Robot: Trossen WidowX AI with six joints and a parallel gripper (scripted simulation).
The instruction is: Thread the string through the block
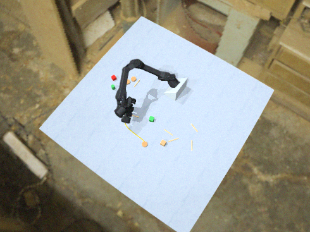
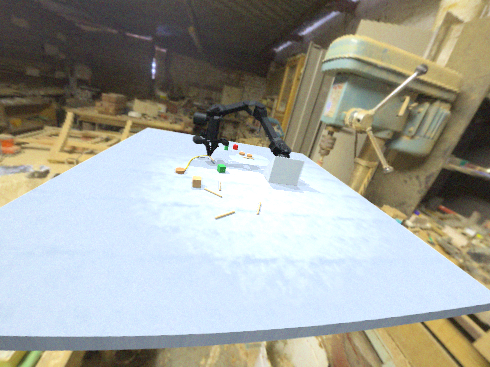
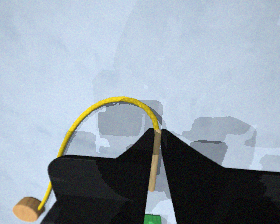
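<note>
Right now my gripper tip is 14 cm to the right of the green cube and 8 cm past it. Also, from my gripper tip: round wooden button (23 cm to the left, 9 cm ahead, 1 cm below); tan cube (32 cm to the left); thin wooden stick (2 cm to the left, 1 cm behind).
</note>
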